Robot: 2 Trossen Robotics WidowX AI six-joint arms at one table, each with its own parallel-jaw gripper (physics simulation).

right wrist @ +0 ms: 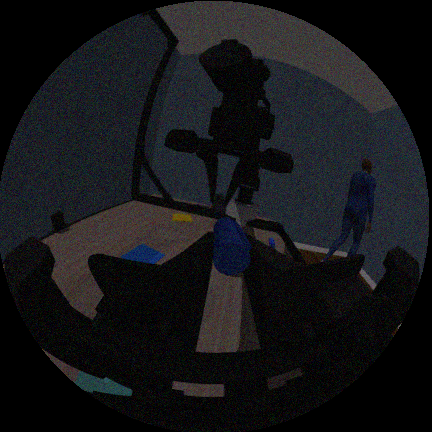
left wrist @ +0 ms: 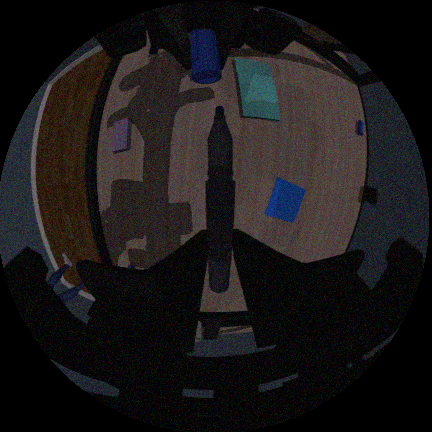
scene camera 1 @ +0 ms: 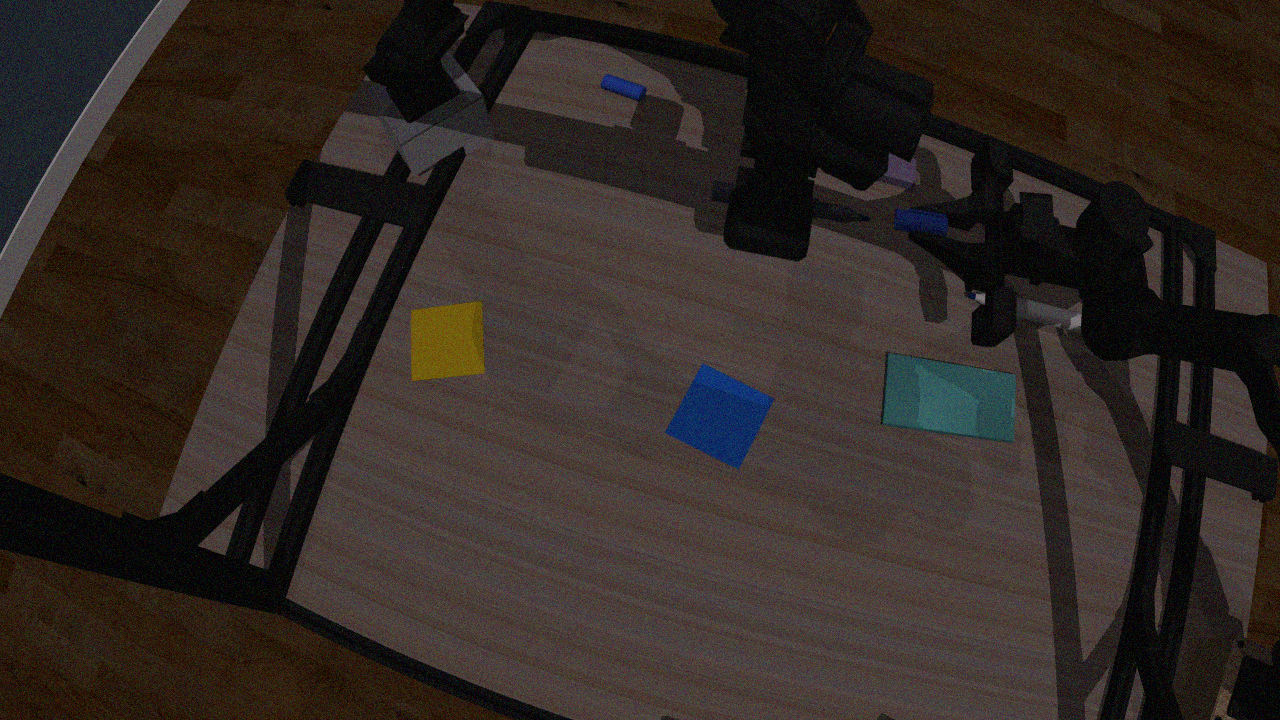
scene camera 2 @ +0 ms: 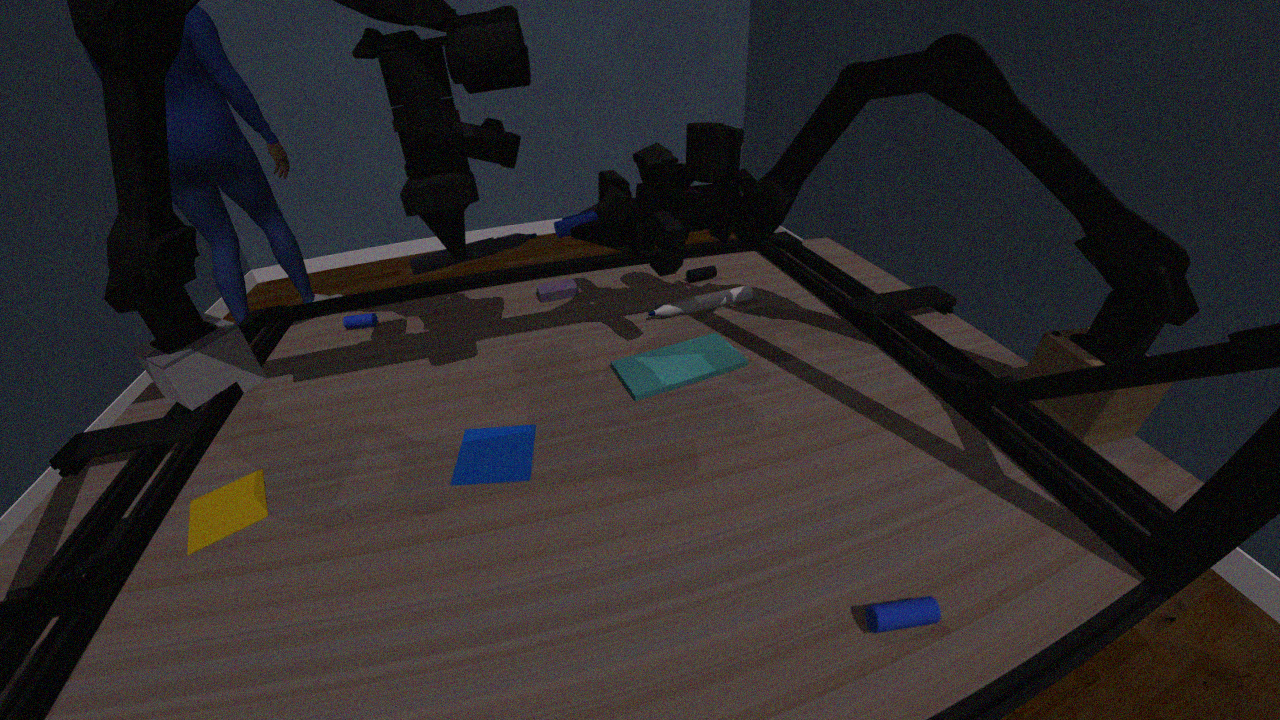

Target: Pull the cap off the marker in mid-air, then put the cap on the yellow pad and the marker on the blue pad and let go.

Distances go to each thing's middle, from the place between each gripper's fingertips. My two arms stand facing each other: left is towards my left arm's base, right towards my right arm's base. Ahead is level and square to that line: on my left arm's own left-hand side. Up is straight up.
Right now my left hand is 10 mm short of the dark grey marker [scene camera 2: 440, 259] and 10 mm to the left of it. Also, from my left hand: yellow pad [scene camera 1: 446, 341] 240 mm behind, 200 mm to the left, 150 mm below; then blue pad [scene camera 1: 720, 416] 140 mm behind, 50 mm to the right, 150 mm below; then teal block [scene camera 1: 919, 394] 20 mm ahead, 230 mm to the right, 150 mm below.
The dark grey marker is 9 cm to the left of my right hand and 6 cm behind it. Round my right hand: yellow pad (31 cm to the left, 30 cm behind, 16 cm below); then blue pad (20 cm behind, 16 cm below, 5 cm to the left); then teal block (15 cm below, 13 cm to the right, 4 cm behind).
